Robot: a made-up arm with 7 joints. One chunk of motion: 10 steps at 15 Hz.
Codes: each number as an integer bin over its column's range. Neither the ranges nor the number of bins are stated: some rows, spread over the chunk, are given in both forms.
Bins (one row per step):
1: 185 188 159 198 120 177 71
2: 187 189 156 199 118 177 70
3: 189 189 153 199 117 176 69
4: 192 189 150 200 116 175 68
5: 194 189 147 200 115 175 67
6: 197 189 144 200 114 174 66
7: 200 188 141 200 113 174 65
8: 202 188 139 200 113 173 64
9: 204 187 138 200 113 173 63
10: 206 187 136 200 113 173 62
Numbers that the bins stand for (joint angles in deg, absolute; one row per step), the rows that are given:
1: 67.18 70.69 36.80 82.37 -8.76 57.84 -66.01
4: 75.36 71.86 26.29 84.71 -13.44 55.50 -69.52
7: 84.71 70.69 15.77 84.71 -16.94 54.33 -73.02
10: 91.72 69.52 9.93 84.71 -16.94 53.16 -76.53
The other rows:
2: 69.52 71.86 33.30 83.54 -11.10 57.84 -67.18
3: 71.86 71.86 29.79 83.54 -12.27 56.67 -68.35
5: 77.70 71.86 22.78 84.71 -14.60 55.50 -70.69
6: 81.20 71.86 19.28 84.71 -15.77 54.33 -71.86
8: 87.05 70.69 13.44 84.71 -16.94 53.16 -74.19
9: 89.38 69.52 12.27 84.71 -16.94 53.16 -75.36

